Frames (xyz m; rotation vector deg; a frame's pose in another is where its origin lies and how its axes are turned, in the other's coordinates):
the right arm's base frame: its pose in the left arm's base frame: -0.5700 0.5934 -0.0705 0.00 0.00 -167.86
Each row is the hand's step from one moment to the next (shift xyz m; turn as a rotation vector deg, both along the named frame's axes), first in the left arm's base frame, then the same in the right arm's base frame.
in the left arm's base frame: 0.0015 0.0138 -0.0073 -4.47 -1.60 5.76
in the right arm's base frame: -0.0044 -0.0132 -0.0073 4.71 0.62 5.76
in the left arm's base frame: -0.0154 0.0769 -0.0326 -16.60 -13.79 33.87
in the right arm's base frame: -0.0011 -0.0784 -0.0326 19.13 9.99 33.87
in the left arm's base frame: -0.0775 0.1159 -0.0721 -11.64 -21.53 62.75
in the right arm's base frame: 0.0514 -0.1296 -0.0721 15.91 18.60 62.75
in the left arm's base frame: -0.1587 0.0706 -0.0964 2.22 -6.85 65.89
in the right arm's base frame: 0.1403 -0.1024 -0.0964 -0.73 7.16 65.89
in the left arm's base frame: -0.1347 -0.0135 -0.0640 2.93 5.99 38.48
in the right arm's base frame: 0.1345 -0.0151 -0.0640 -4.12 -5.24 38.48
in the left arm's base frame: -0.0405 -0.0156 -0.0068 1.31 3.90 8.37
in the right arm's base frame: 0.0429 0.0067 -0.0068 -2.10 -3.54 8.37
